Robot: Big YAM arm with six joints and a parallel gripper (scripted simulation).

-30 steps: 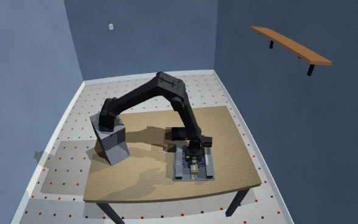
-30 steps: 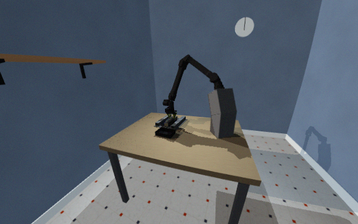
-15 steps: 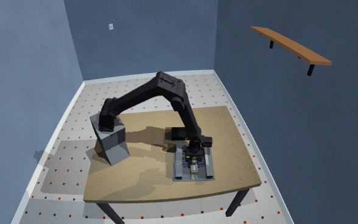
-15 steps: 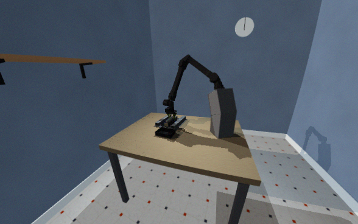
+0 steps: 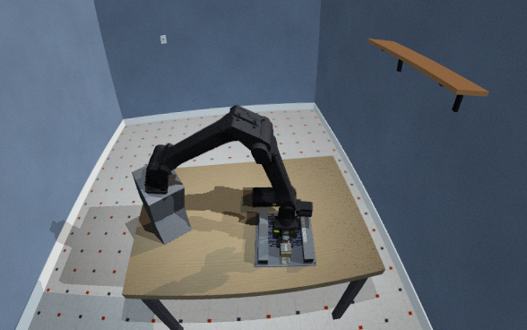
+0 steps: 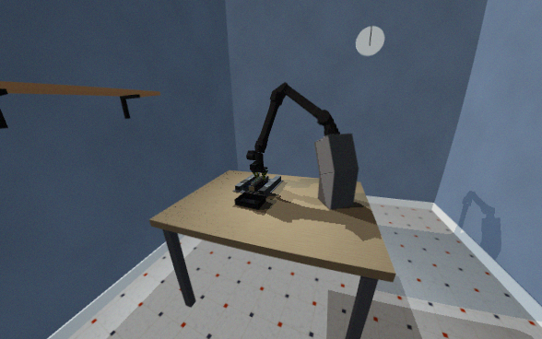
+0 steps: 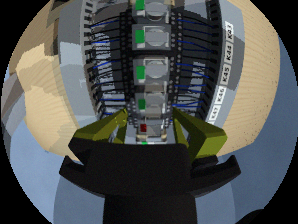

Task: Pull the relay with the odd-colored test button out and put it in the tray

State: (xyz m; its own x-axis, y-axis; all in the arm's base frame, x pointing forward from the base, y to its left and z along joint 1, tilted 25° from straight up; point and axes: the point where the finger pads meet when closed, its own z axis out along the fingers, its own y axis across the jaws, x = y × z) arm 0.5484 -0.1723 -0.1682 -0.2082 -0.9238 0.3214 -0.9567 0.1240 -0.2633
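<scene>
Now: hand right at the relay. Also, from my hand: black tray: 280 mm to the left, 30 mm below, 10 mm behind.
</scene>
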